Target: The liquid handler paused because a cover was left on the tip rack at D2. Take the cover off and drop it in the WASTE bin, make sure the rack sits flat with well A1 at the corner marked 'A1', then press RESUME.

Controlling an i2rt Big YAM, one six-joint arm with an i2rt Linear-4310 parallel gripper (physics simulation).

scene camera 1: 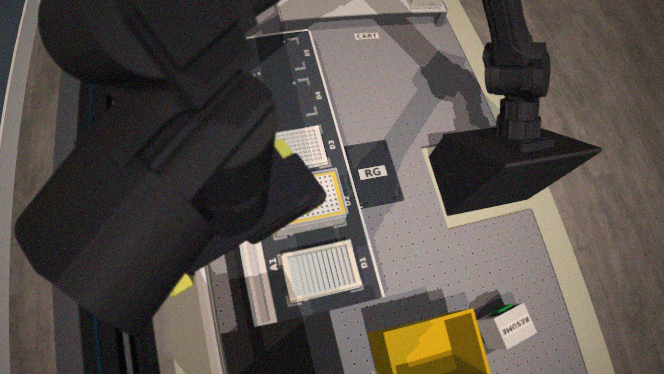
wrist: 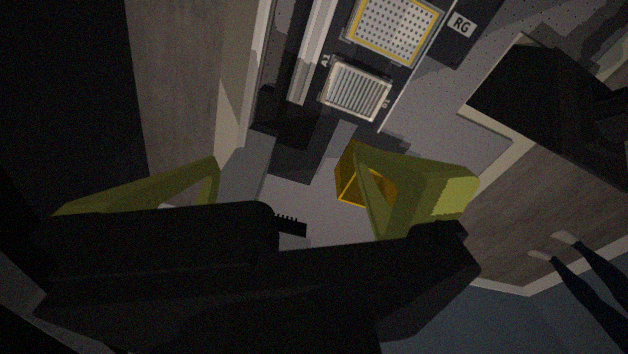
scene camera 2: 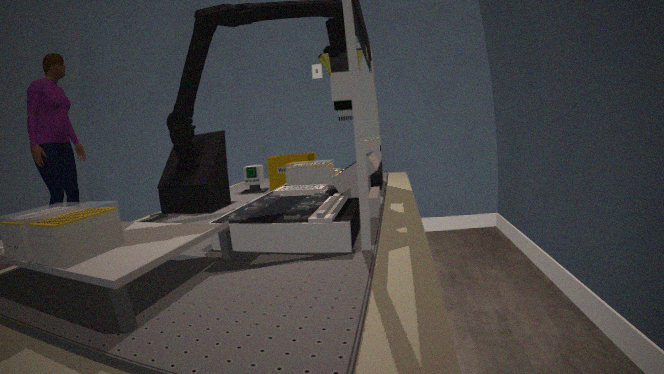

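Pixels of known places: gripper, fingertip midpoint: (scene camera 1: 232, 236) (wrist: 286, 157) (scene camera 2: 344, 73); arm's base at its link origin: (scene camera 1: 517, 141) (wrist: 592, 122) (scene camera 2: 192, 156).
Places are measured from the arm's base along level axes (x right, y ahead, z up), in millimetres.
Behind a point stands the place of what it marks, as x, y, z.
Note:
The tip rack (scene camera 1: 334, 195) {-4, 360, -53} (scene camera 2: 309, 174) (wrist: 392, 31) {-2, 407, -53} at D2 is white with a yellow border and looks flat. A clear rim shows around it, consistent with a transparent cover on top. The corner mark 'A1' for D2 does not show. The yellow WASTE bin (scene camera 1: 425, 345) {-304, 249, -171} (scene camera 2: 276, 167) {-256, 225, -82} (wrist: 344, 172) {-312, 354, -94} stands past D1, partly behind a finger in the wrist view. The white RESUME box (scene camera 1: 516, 327) {-319, 106, -71} (scene camera 2: 253, 175) {-279, 118, -108} with a green button is beside the bin. My gripper (scene camera 1: 232, 216) {-112, 520, 223} (scene camera 2: 342, 62) {-112, 520, 223} (wrist: 286, 157) {-112, 520, 223} is open and empty, high above the deck near the gantry.
A ribbed white plate (scene camera 1: 322, 272) {-121, 409, -108} (wrist: 356, 91) {-114, 411, -97} sits at D1, and a well plate (scene camera 1: 307, 145) {130, 373, -110} at D3. The RG pad (scene camera 1: 382, 190) {21, 235, -169} lies beside the deck. The pale gantry post (scene camera 2: 362, 200) {454, 578, -91} rises near the gripper. Another yellow-topped box (scene camera 2: 75, 237) {717, 208, -80} stands on the cart.

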